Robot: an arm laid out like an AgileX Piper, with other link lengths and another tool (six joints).
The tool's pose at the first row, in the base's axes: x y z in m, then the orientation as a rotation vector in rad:
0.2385, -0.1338, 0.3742, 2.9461, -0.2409, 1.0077
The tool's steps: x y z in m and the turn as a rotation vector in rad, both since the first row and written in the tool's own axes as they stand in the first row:
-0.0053, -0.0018, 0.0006, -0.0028, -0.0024, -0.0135
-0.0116, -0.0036, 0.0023, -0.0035, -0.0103, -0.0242
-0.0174, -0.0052, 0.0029, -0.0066, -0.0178, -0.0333
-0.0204, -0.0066, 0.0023, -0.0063, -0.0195, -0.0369
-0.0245, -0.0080, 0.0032, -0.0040, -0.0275, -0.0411
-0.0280, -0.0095, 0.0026, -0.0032, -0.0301, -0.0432
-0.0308, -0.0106, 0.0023, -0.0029, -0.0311, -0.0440
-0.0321, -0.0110, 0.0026, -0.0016, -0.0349, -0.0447
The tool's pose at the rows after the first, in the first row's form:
0.2350, -0.1313, 0.3705, 2.9425, -0.2220, 1.0015
0.2314, -0.1288, 0.3654, 2.9443, -0.2065, 0.9885
0.2275, -0.1264, 0.3615, 2.9440, -0.1944, 0.9752
0.2250, -0.1246, 0.3601, 2.9445, -0.1890, 0.9725
0.2225, -0.1227, 0.3570, 2.9501, -0.1819, 0.9613
0.2197, -0.1207, 0.3554, 2.9518, -0.1784, 0.9576
0.2175, -0.1192, 0.3539, 2.9524, -0.1771, 0.9562
0.2167, -0.1186, 0.3529, 2.9555, -0.1755, 0.9511

